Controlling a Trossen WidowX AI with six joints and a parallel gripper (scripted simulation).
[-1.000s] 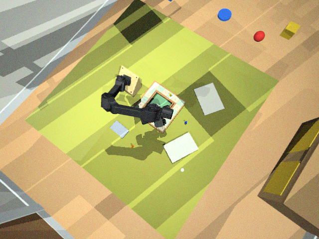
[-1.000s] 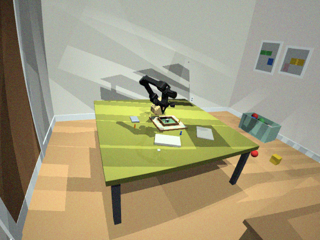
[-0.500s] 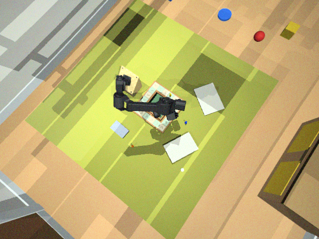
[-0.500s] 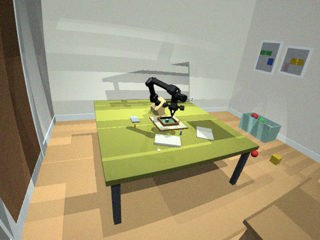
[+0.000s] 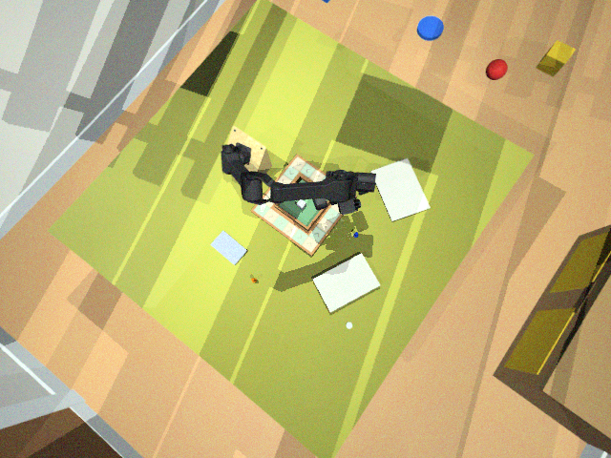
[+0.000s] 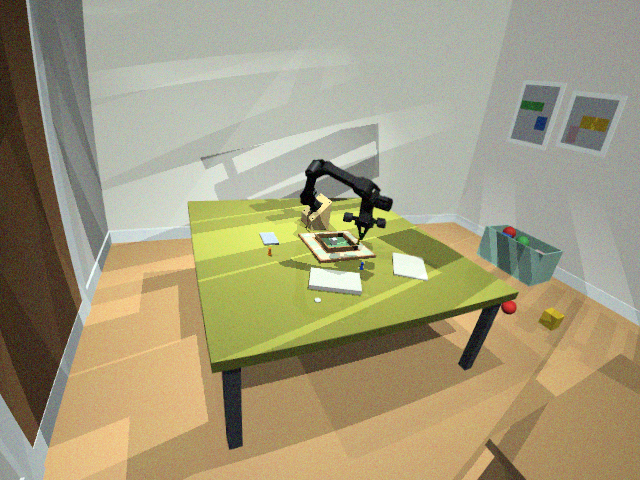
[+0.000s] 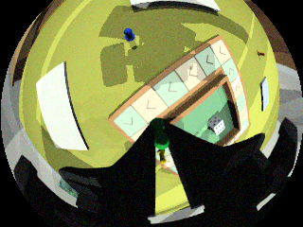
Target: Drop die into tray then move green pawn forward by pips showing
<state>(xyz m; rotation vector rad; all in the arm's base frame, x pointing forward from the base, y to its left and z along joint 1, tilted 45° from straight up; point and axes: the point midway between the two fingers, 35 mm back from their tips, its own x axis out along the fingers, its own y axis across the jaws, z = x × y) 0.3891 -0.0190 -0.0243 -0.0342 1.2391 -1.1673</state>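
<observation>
My gripper tip is now 10 cm short of the blue pawn, 6 cm to the left of it and 8 cm above it. Also, from my gripper tip: grey die (13 cm behind, 6 cm to the right, 7 cm below); orange pawn (14 cm behind, 38 cm to the right, 8 cm below); green pawn (1 cm above).
</observation>
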